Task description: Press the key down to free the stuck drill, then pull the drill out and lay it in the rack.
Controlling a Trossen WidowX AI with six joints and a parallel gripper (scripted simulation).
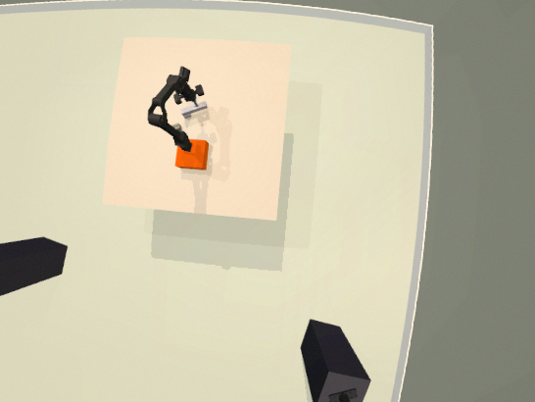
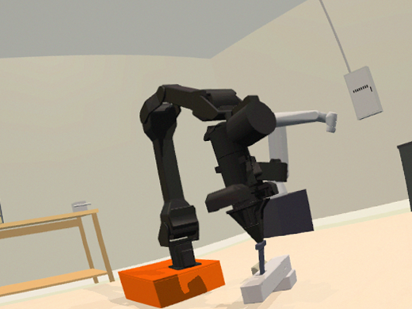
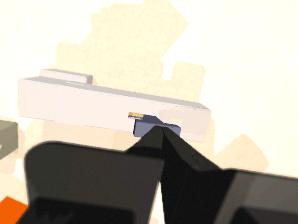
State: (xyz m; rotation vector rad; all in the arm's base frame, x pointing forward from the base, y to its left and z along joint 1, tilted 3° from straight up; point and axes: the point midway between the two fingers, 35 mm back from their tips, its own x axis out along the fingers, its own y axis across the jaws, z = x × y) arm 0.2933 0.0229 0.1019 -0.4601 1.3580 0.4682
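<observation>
Now: gripper tip 30 mm above the blue key and 10 mm past it. From my gripper tip the other things lie so: drill (80 mm below, 40 mm to the left, 40 mm behind); then rack (190 mm behind, 120 mm to the left, 110 mm below).
</observation>
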